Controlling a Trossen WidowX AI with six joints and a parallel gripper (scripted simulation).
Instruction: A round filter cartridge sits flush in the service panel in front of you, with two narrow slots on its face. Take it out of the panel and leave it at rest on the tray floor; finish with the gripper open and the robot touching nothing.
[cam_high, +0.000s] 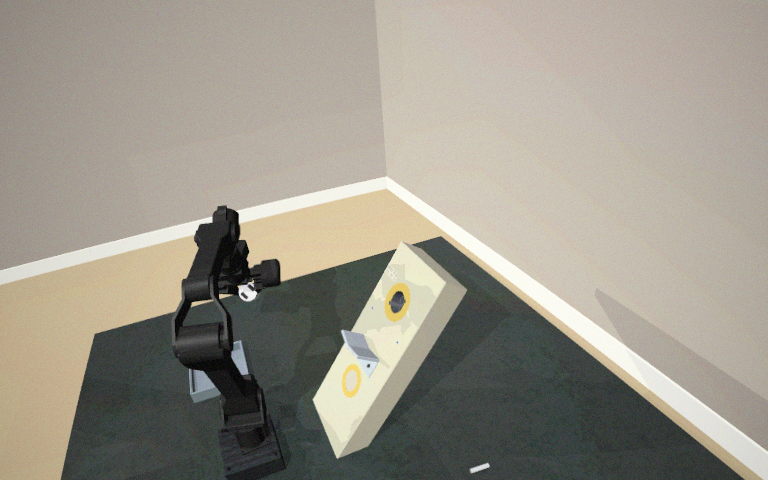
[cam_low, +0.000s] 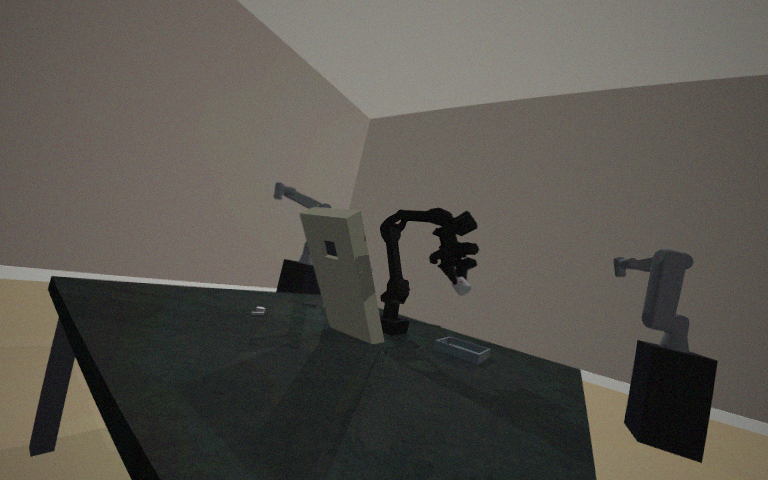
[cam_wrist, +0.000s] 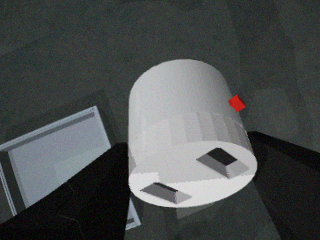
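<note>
Right now my gripper tip is 13 cm past the grey tray, 2 cm to the right of it and 22 cm above it. The rest, counted from my gripper tip: grey ledge 16 cm ahead, 29 cm to the right, 4 cm below; then round filter cartridge right at my gripper tip; then small white piece 27 cm ahead, 55 cm to the right, 23 cm below.
</note>
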